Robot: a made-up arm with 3 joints. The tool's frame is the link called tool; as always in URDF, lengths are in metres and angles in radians.
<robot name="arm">
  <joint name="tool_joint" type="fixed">
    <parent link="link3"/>
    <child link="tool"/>
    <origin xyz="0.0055 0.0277 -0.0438" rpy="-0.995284 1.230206 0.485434"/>
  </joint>
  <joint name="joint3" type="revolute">
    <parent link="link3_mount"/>
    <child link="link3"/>
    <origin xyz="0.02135 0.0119 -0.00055"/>
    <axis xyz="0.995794 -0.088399 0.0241"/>
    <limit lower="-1.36" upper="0.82" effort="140" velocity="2.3"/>
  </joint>
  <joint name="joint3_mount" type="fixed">
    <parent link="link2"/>
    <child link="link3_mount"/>
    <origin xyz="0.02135 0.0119 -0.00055"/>
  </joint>
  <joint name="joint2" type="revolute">
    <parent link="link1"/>
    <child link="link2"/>
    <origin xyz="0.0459 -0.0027 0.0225"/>
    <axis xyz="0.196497 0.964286 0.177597"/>
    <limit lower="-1.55" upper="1.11" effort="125" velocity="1.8"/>
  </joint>
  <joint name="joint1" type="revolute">
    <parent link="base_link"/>
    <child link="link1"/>
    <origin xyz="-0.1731 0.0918 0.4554"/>
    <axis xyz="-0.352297 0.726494 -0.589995"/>
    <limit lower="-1.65" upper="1.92" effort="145" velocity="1.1"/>
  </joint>
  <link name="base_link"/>
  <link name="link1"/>
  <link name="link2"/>
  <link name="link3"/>
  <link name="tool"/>
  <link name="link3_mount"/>
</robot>
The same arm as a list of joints. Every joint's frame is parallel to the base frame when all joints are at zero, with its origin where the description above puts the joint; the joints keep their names.
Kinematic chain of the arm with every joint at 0, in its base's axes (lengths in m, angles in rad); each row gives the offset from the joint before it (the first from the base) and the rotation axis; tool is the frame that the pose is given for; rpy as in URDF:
joint1: xyz -0.1731 0.0918 0.4554 axis -0.352297 0.726494 -0.589995
joint2: xyz 0.0459 -0.0027 0.0225 axis 0.196497 0.964286 0.177597
joint3: xyz 0.0427 0.0238 -0.0011 axis 0.995794 -0.088399 0.0241
tool: xyz 0.0055 0.0277 -0.0438 rpy -0.9953 1.2302 0.4854
Joint limits (rad, base to tool): -1.65..1.92 -1.55..1.11 -1.36..0.82

